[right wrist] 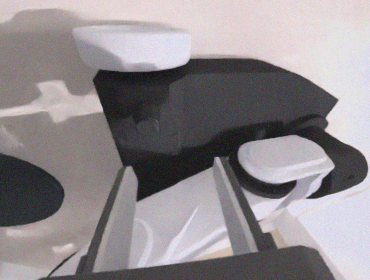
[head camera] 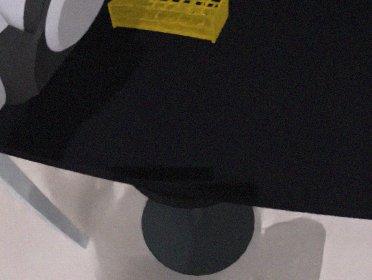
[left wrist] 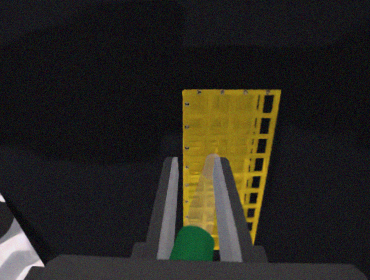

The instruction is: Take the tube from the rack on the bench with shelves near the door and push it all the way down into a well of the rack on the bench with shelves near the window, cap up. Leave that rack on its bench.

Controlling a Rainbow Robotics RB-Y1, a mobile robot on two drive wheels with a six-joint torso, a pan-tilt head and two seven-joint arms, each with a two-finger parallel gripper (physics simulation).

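Places are measured from the robot's base along level axes (x ahead, y up, z right), in metres.
Where they show: left gripper, between the fingertips: (left wrist: 195, 165); right gripper, between the fingertips: (right wrist: 174, 169).
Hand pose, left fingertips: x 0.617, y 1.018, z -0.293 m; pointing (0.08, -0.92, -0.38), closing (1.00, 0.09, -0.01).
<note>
Things, the pixels of their centre, and the offset from my left fingertips. "pt": a spot on its surface instead. Level surfaces: height alone.
- yellow rack, middle of its body: (left wrist: 218, 171) (head camera: 168, 8) dx +0.040, dy -0.074, dz +0.046 m
- black bench top, height of its surface: dy -0.103 m
- clear tube, middle of its body: (left wrist: 206, 192) dx +0.007, dy +0.006, dz +0.018 m
- green cap, a spot on its surface: (left wrist: 192, 245) pt dx -0.007, dy +0.051, dz +0.012 m
The yellow rack (head camera: 165, 22) (left wrist: 220, 112) stands on the black bench top (head camera: 250, 125) (left wrist: 90, 100), at the top of the head view, partly cut off. My left gripper (left wrist: 195, 165) is shut on the clear tube (left wrist: 202, 195) with a green cap (left wrist: 192, 245). The tube leans between the fingers: its cap is by the left finger and its rounded end by the right fingertip. The rack shows behind it; whether the tube touches it I cannot tell. My right gripper (right wrist: 174, 169) is open and empty, away from the bench. Neither gripper shows in the head view.
The bench's near edge crosses the lower head view, with a round dark disc (head camera: 197, 240) below it and a grey-blue bar (head camera: 45, 207) at lower left. My left arm (head camera: 75, 22) is at upper left. In the right wrist view a dark body (right wrist: 215, 105) and white parts lie beyond the fingers.
</note>
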